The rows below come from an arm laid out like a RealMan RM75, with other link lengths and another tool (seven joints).
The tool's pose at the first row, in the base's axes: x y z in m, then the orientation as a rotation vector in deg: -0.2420 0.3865 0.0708 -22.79 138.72 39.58
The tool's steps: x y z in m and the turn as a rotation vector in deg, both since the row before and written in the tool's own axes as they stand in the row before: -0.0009 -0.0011 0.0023 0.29 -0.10 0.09; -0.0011 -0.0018 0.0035 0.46 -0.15 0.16; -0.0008 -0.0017 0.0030 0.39 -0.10 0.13; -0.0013 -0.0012 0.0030 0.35 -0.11 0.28; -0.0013 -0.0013 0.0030 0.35 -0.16 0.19; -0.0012 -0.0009 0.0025 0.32 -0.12 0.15; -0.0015 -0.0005 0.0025 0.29 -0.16 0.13; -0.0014 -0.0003 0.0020 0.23 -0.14 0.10
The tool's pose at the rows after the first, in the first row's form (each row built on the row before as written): -0.2398 0.3870 0.0693 -22.52 138.73 39.26; -0.2366 0.3876 0.0668 -22.08 138.76 38.77; -0.2339 0.3879 0.0646 -21.72 138.81 38.35; -0.2310 0.3887 0.0628 -21.20 138.89 38.04; -0.2280 0.3894 0.0610 -20.77 138.89 37.70; -0.2255 0.3901 0.0596 -20.41 138.90 37.37; -0.2229 0.3911 0.0586 -20.07 138.86 37.07; -0.2207 0.3920 0.0579 -19.80 138.82 36.83
